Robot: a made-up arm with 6 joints. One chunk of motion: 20 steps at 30 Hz.
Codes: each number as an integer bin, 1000 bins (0 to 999) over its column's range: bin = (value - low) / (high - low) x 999, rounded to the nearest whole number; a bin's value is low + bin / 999 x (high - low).
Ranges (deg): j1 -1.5..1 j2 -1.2..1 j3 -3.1..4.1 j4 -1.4..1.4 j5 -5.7..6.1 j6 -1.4..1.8
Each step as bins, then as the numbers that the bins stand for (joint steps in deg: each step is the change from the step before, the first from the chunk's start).
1 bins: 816 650 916 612 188 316
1 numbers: 0.542 0.231 3.502 0.315 -3.479 -0.388
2 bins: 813 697 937 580 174 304
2 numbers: 0.535 0.335 3.653 0.226 -3.645 -0.426
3 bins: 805 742 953 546 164 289
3 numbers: 0.515 0.434 3.768 0.130 -3.763 -0.474
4 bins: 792 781 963 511 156 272
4 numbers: 0.482 0.520 3.841 0.032 -3.857 -0.529
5 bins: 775 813 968 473 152 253
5 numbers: 0.439 0.590 3.877 -0.074 -3.905 -0.590
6 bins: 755 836 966 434 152 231
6 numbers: 0.389 0.641 3.862 -0.184 -3.905 -0.660
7 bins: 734 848 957 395 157 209
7 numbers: 0.337 0.667 3.797 -0.293 -3.846 -0.731
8 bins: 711 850 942 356 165 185
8 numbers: 0.279 0.672 3.689 -0.402 -3.751 -0.807
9 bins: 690 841 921 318 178 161
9 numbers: 0.227 0.652 3.538 -0.509 -3.597 -0.884
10 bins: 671 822 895 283 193 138
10 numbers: 0.179 0.610 3.350 -0.607 -3.420 -0.958
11 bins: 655 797 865 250 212 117
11 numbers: 0.139 0.555 3.134 -0.699 -3.196 -1.025
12 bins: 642 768 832 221 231 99
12 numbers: 0.107 0.491 2.896 -0.781 -2.971 -1.083
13 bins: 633 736 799 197 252 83
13 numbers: 0.084 0.421 2.659 -0.848 -2.723 -1.134
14 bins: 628 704 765 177 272 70
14 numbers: 0.072 0.350 2.414 -0.904 -2.487 -1.176
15 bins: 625 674 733 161 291 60
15 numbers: 0.064 0.284 2.183 -0.949 -2.263 -1.208
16 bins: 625 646 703 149 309 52
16 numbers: 0.064 0.223 1.967 -0.982 -2.050 -1.233
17 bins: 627 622 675 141 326 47
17 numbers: 0.069 0.170 1.765 -1.005 -1.849 -1.249
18 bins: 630 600 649 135 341 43
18 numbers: 0.077 0.121 1.577 -1.022 -1.672 -1.262
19 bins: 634 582 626 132 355 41
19 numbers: 0.087 0.082 1.412 -1.030 -1.507 -1.269
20 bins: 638 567 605 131 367 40
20 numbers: 0.097 0.049 1.260 -1.033 -1.365 -1.272
